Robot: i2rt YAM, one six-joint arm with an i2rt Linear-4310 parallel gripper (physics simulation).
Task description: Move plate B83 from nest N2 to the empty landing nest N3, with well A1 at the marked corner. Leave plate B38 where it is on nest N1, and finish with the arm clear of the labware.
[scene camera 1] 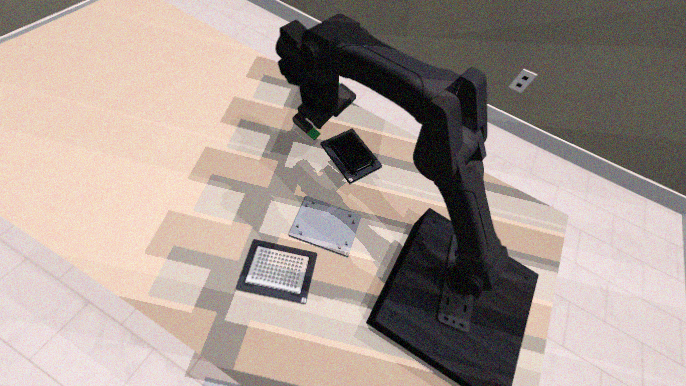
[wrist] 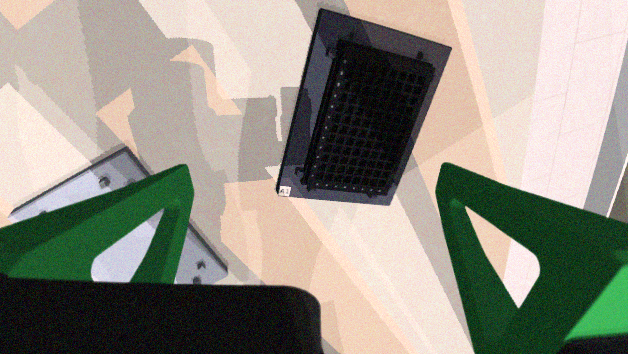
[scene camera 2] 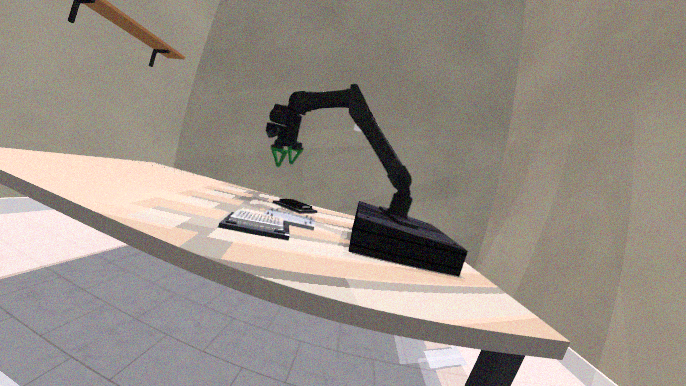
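Note:
A black well plate (scene camera 1: 351, 151) (scene camera 2: 296, 204) (wrist: 370, 125) sits on a dark nest (wrist: 307, 110), whose A1 mark is at its lower left corner in the wrist view. A white well plate (scene camera 1: 277, 269) (scene camera 2: 257, 219) sits on another dark nest (scene camera 1: 280, 295). No B83 or B38 label is readable. The empty pale grey nest (scene camera 1: 325, 227) (scene camera 2: 302, 220) (wrist: 80, 185) lies between them, partly behind the left finger in the wrist view. My gripper (scene camera 2: 285, 164) (wrist: 314, 177) is open and empty, high above the table near the black plate, which shows ahead of the fingertips, turned relative to them.
The arm's black base block (scene camera 1: 400, 320) (scene camera 2: 405, 245) stands on the table to the right of the nests. The arm arches over from it. The table's near edge (scene camera 2: 280, 295) runs in front of the white plate. A wall shelf (scene camera 2: 135, 27) is at upper left, far from the arm.

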